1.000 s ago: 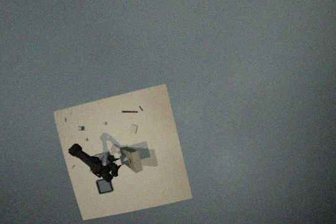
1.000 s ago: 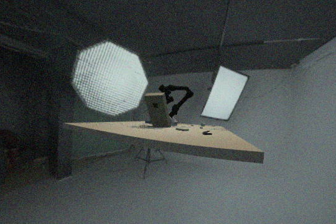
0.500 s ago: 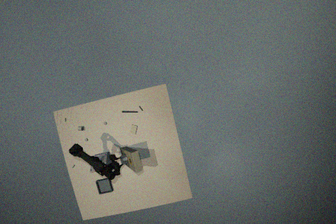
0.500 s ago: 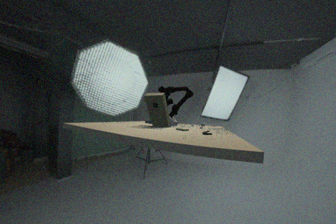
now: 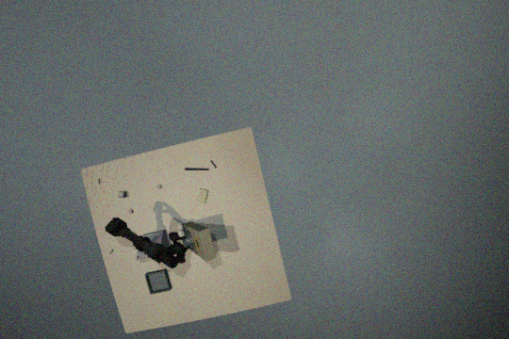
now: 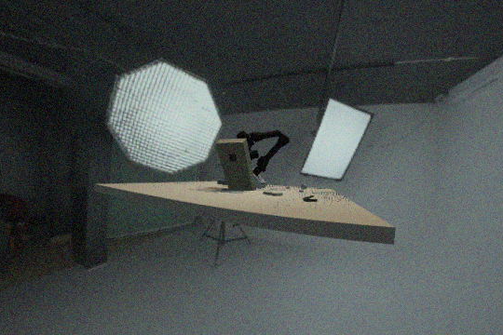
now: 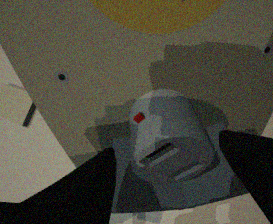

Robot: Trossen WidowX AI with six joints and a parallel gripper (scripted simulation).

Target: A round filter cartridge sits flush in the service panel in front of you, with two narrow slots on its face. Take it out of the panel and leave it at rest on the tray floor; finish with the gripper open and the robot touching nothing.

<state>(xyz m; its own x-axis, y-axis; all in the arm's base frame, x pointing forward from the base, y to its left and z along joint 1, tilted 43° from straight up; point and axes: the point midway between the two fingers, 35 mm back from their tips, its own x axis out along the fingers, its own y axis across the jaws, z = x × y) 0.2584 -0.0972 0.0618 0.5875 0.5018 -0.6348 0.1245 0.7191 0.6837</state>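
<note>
Right now the service panel is 50 mm ahead of my gripper tip, 10 mm to the right of it and 20 mm below it. Round my gripper tip: pale block: 150 mm ahead, 230 mm to the left, 160 mm below; then round pale filter cartridge: right at my gripper tip; then square grey tray: 390 mm behind, 240 mm to the right, 160 mm below.
</note>
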